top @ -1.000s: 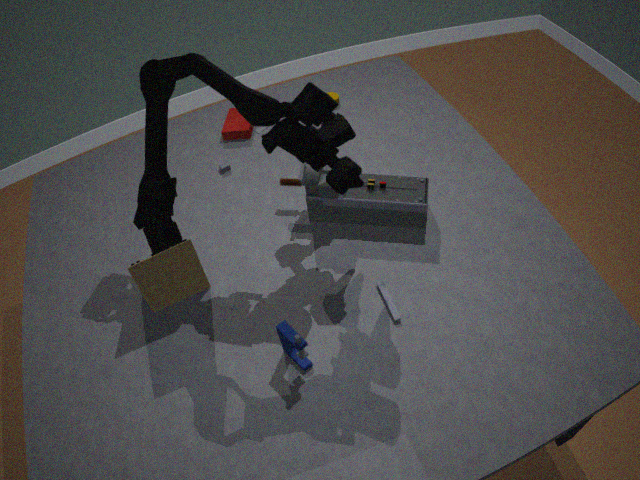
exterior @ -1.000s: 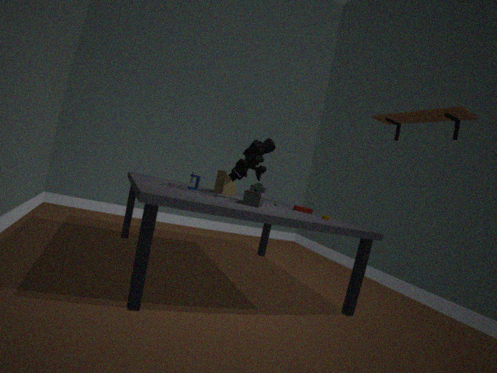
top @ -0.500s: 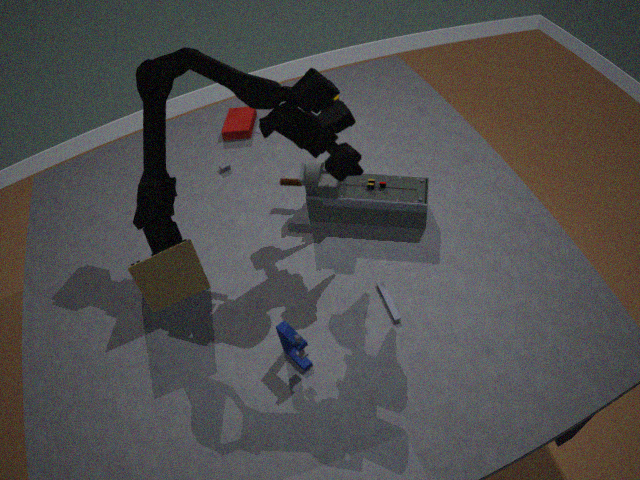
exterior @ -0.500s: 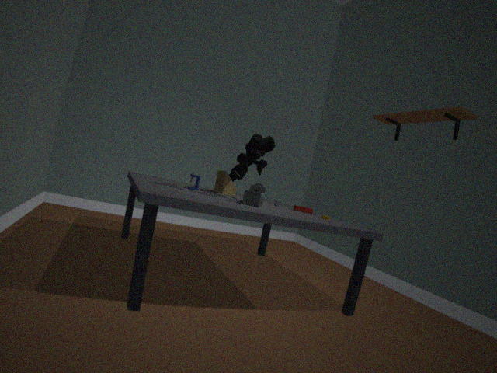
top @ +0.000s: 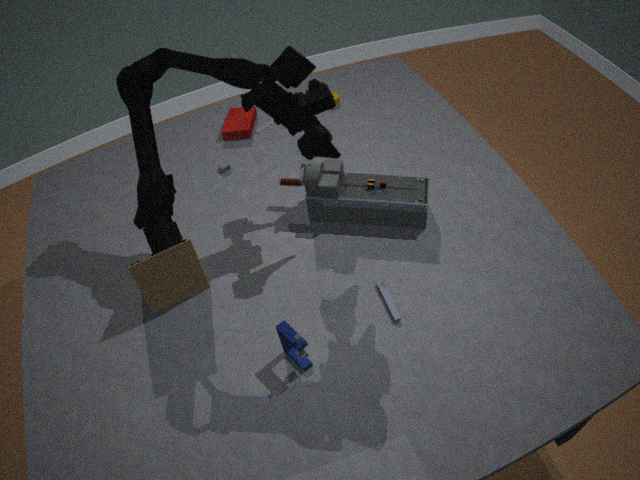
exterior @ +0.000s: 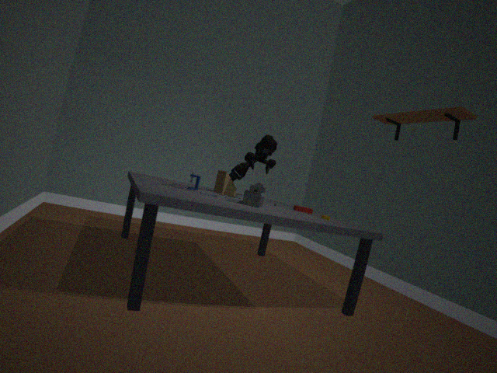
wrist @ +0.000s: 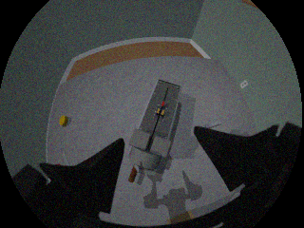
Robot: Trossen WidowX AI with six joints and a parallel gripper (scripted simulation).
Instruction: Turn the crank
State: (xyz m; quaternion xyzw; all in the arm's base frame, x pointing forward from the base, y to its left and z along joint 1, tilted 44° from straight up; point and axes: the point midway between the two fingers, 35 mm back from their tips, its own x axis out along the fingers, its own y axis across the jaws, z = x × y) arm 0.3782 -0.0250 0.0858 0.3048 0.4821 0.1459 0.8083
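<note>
My gripper tip is now 13 cm above the brown crank handle, 8 cm past it and 7 cm to the right of it. From my gripper tip the other things lie so: grey bar (27 cm to the right, 19 cm below, 1 cm behind); red pointer (11 cm below, 9 cm ahead, 5 cm to the right); small grey block (27 cm to the left, 21 cm behind, 19 cm below).
</note>
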